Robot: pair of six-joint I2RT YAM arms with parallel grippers.
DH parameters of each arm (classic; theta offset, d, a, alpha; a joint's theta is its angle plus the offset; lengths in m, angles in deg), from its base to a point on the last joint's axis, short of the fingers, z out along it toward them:
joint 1: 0 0.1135 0.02 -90
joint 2: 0 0 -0.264 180
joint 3: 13.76 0 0.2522 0
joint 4: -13.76 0 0.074 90
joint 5: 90 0 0 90
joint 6: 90 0.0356 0 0
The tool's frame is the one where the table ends.
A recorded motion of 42 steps. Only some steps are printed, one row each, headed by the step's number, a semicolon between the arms.
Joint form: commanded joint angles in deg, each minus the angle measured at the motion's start. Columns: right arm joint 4, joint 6, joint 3, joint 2, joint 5, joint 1; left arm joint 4, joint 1, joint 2, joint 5, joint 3, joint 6.
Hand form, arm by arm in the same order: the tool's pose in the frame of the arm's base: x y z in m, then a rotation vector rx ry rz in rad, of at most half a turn. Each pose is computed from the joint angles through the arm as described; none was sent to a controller.
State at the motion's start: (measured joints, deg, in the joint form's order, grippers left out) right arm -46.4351 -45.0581 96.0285 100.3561 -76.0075 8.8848; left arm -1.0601 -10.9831 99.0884 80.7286 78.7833 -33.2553
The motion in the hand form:
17: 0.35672 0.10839 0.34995 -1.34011 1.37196 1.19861; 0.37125 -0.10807 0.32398 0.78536 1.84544 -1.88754
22: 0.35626 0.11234 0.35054 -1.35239 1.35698 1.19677; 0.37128 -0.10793 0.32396 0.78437 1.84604 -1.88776
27: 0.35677 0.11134 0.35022 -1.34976 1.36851 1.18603; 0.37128 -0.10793 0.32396 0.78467 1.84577 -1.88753
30: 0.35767 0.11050 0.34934 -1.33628 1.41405 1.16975; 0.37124 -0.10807 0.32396 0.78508 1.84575 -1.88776
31: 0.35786 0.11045 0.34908 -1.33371 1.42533 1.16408; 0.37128 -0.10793 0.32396 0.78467 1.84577 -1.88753
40: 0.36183 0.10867 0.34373 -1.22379 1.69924 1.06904; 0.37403 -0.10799 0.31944 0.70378 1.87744 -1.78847
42: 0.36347 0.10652 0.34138 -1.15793 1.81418 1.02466; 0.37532 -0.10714 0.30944 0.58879 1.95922 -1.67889
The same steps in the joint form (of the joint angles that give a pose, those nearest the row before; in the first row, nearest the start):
17: 1.71 0.44 -0.15 0.26 -0.50 2.69; 3.58 0.02 -0.09 5.20 0.24 -0.30
22: 2.36 0.42 -0.15 0.26 -0.46 3.30; 3.57 0.04 -0.09 5.20 0.24 -0.33
27: 2.32 0.48 -0.15 0.26 0.15 3.15; 3.56 0.04 -0.09 5.20 0.24 -0.31
30: 2.25 1.77 -0.15 0.26 1.97 3.04; 3.56 0.02 -0.09 5.20 0.24 -0.30
31: 2.23 2.03 -0.15 0.26 2.49 3.04; 3.56 0.04 -0.09 5.20 0.24 -0.31
40: 1.68 10.69 -0.16 0.26 13.53 3.04; 2.32 0.04 -0.09 -0.83 -0.07 1.73
42: 1.25 14.51 -0.15 0.26 18.16 2.89; -2.73 0.04 -0.09 -8.13 -0.35 5.07

